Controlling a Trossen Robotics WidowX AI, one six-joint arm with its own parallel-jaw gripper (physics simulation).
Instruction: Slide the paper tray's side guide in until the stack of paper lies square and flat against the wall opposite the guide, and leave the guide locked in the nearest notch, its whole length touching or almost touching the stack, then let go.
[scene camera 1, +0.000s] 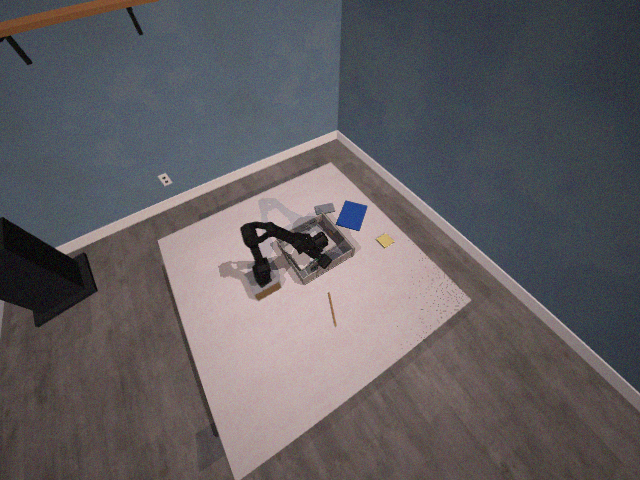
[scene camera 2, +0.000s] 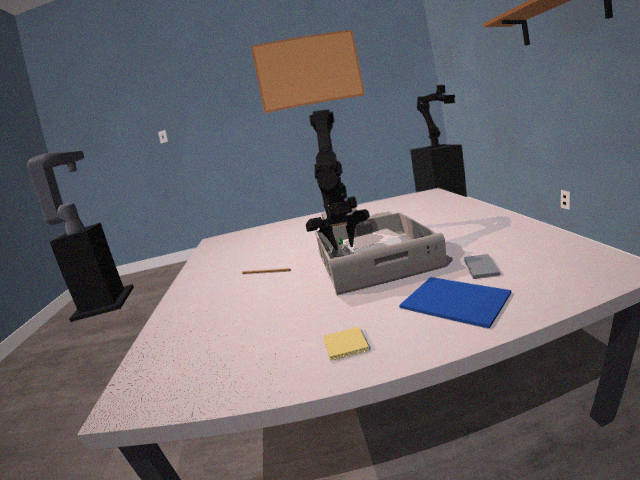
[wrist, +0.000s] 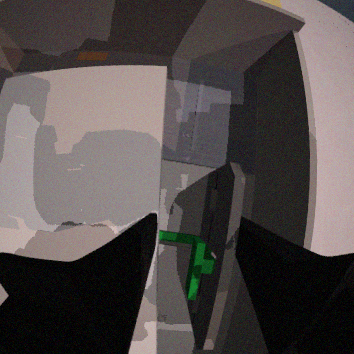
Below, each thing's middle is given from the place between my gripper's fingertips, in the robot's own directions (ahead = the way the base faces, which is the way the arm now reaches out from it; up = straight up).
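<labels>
Relative to the side guide (wrist: 212, 253), my hand is 1 cm above it, 2 cm past it and 1 cm to the left of it. Going by their middles, the side guide is the nearest to my hand of the things named here, and the blue book (scene camera 2: 478, 305) is the farthest. Offsets of the book from my hand: 5 cm below, 37 cm ahead of, 13 cm to the left of it. The white paper stack (scene camera 2: 384, 237) is 3 cm below my hand and 11 cm to the left of it.
</labels>
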